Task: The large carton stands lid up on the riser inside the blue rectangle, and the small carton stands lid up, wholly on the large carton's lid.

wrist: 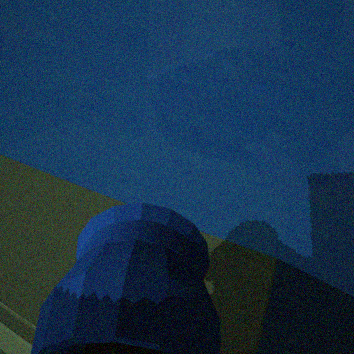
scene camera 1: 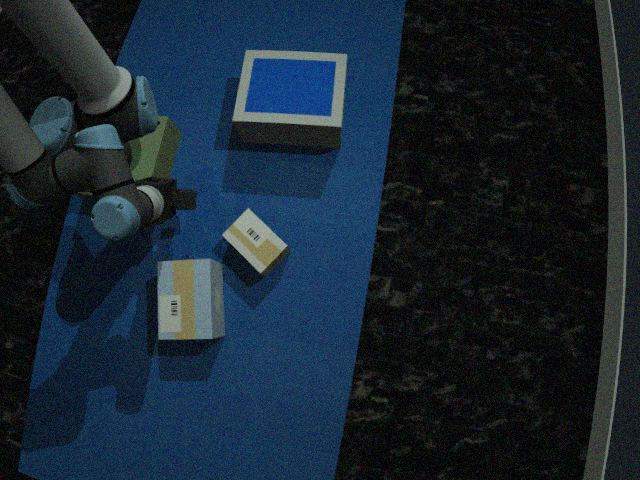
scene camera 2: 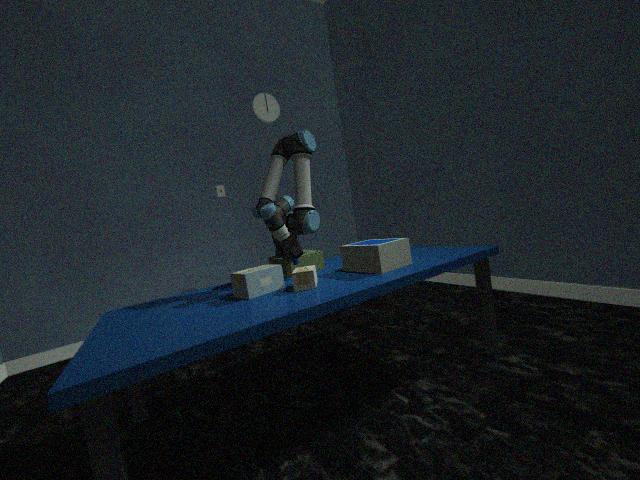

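Observation:
The large carton (scene camera 1: pixel 183 304) (scene camera 2: pixel 266 281), pale blue with a tan band and a label on its upper face, stands on the table near the arm. The smaller carton (scene camera 1: pixel 255 240) (scene camera 2: pixel 304 279), cream and tan with a label on top, stands turned beside it, a little apart, nearer the riser. The riser (scene camera 1: pixel 289 135) (scene camera 2: pixel 361 258) is a pale block with the blue rectangle (scene camera 1: pixel 291 86) (scene camera 2: pixel 375 241) on top, which bears no carton. My suction gripper (scene camera 2: pixel 296 261) (wrist: pixel 142 212) is open, tilted downward above the table, with no carton at its cup. In scene camera 1 the cup is hidden.
A green block (scene camera 1: pixel 169 150) (scene camera 2: pixel 313 258) (wrist: pixel 42 210) stands close to the arm's wrist, partly hidden by the arm in scene camera 1. All stand on the blue table (scene camera 1: pixel 268 403) (scene camera 2: pixel 170 330). The table's long edge runs beyond the cartons and riser.

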